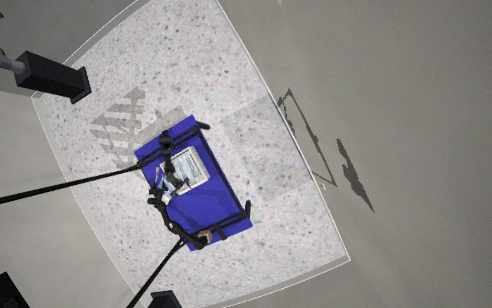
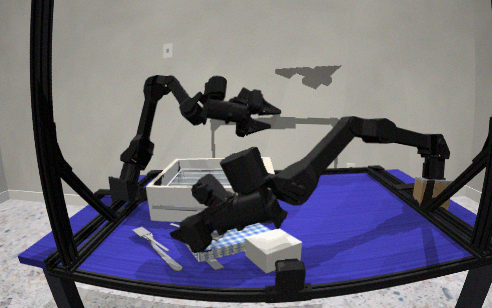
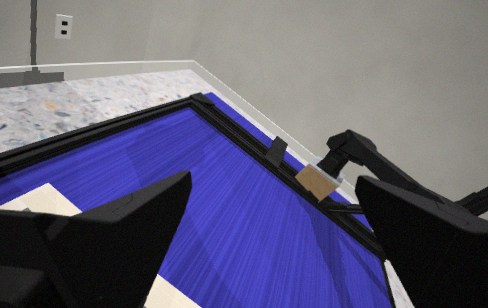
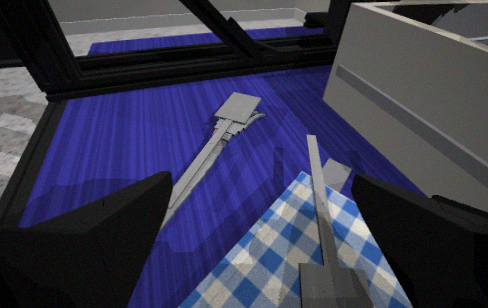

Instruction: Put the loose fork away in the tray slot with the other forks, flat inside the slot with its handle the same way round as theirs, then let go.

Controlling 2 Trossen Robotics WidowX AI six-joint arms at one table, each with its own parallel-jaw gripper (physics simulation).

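Observation:
Two crossed grey utensils lie on the table left of the cloth: a square-headed one on top, and one with a ridged end beneath it. Another square-headed utensil lies over the checked cloth. Which one is the loose fork I cannot tell. The tray stands behind; its slots and forks are too unclear to make out. My right gripper is open and empty, low over the cloth's left end. My left gripper is open and empty, high above the table.
The blue checked cloth lies folded in front of the tray, with a white block to its right. A grey piece shows behind the cloth. A brown block is by the right arm's base. Black frame rails border the table.

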